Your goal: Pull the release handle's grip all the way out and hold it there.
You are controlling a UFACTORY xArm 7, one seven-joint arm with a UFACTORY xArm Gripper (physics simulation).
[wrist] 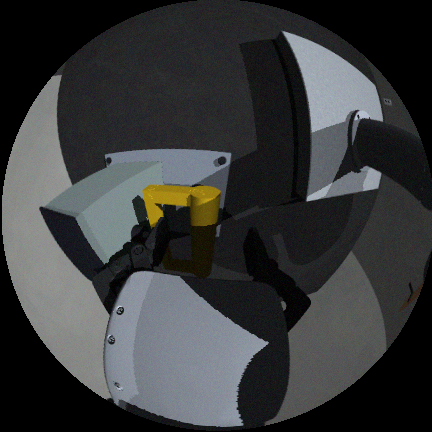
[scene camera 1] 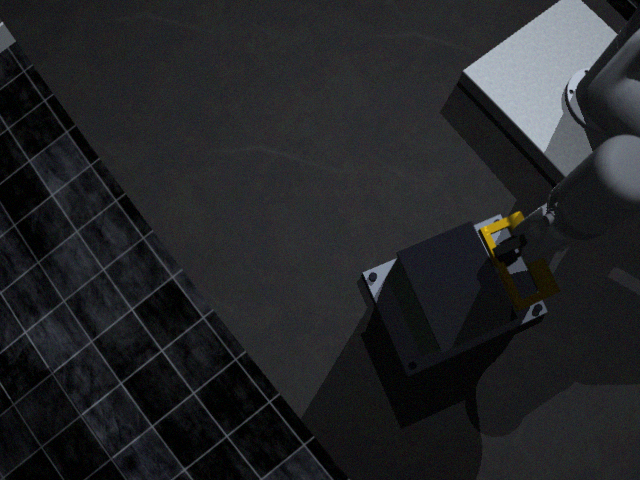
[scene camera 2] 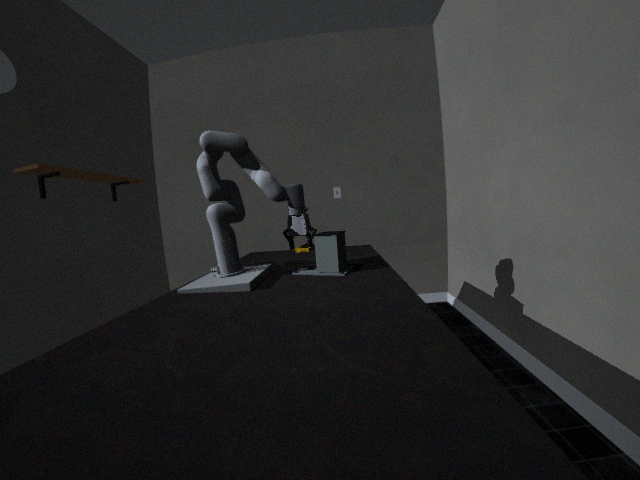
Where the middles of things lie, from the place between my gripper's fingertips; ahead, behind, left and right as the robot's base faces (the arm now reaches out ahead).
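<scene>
I find the base plate (scene camera 1: 411,359) ahead of my hand by 100 mm. The plate is also 30 mm to the right of my hand, and 100 mm below it.
</scene>
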